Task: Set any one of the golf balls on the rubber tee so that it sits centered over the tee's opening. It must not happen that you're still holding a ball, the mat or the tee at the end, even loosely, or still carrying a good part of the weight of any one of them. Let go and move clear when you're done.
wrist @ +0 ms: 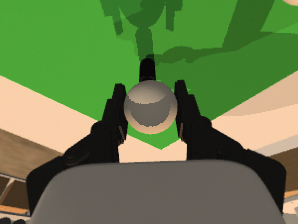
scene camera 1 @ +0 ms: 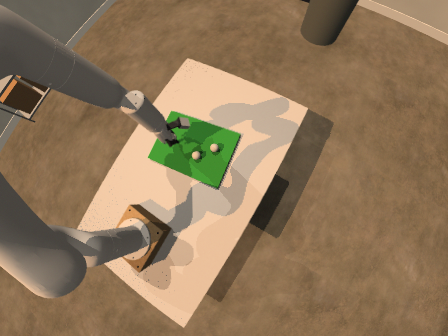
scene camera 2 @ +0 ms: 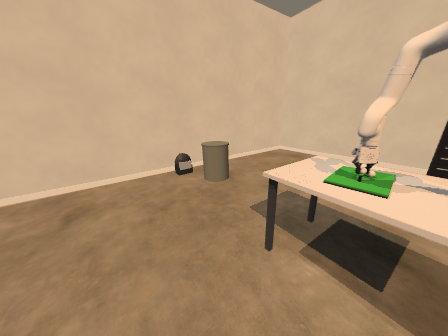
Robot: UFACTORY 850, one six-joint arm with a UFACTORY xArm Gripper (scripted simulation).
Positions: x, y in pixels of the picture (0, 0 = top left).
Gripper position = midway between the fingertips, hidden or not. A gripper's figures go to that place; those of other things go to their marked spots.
Scene:
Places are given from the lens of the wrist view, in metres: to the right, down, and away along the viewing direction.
my gripper [wrist: 150, 94]: 0.00, -0.01, 0.14
green mat [wrist: 76, 60]: -0.08, -0.06, 0.17
white golf ball [wrist: 150, 107]: 0.00, 0.00, 0.10
The marked spots on the white golf ball and the green mat are 0.12 m apart.

